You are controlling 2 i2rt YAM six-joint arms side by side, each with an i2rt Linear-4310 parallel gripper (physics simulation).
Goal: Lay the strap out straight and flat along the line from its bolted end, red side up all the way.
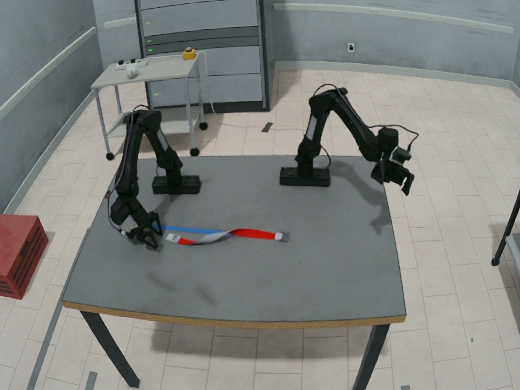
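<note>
The strap [255,233] lies on the table. Its bolted end [284,236] is at the right, with a red stretch beside it. The middle is twisted and shows its grey side [210,237]. A short red stretch follows, then the pale free end tag [173,238] at the left. The blue line [187,229] runs behind the strap's left part; the free end lies in front of it. My right gripper [157,238] is open and low at the table, just left of the free end, with nothing between its fingers. My left gripper [395,186] is open, raised near the table's right edge, far from the strap.
The two arm bases [176,185] [305,177] stand on the back part of the grey table [300,285]. A trolley [145,75] and a cabinet [225,87] stand behind it. A red box [20,250] is on the floor at the left.
</note>
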